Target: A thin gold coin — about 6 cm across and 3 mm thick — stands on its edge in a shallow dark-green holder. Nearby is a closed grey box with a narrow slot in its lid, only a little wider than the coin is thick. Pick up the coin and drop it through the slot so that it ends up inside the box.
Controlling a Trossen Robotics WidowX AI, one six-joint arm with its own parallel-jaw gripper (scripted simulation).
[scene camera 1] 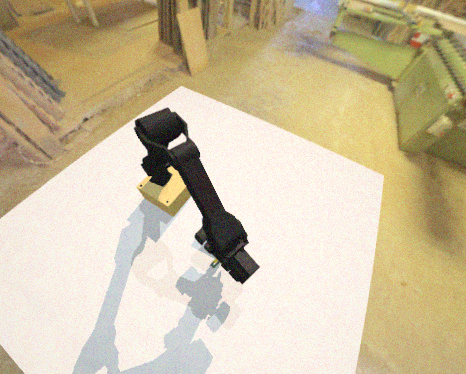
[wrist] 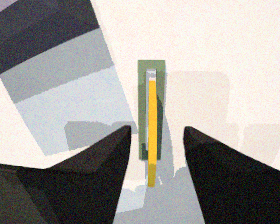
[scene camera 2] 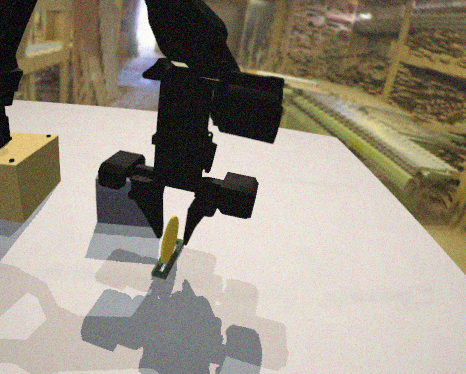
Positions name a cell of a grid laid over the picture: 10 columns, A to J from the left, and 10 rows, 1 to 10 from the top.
I see my gripper (scene camera 2: D7) and a gold coin (wrist: F4).
My gripper is seen too in the wrist view (wrist: F6).
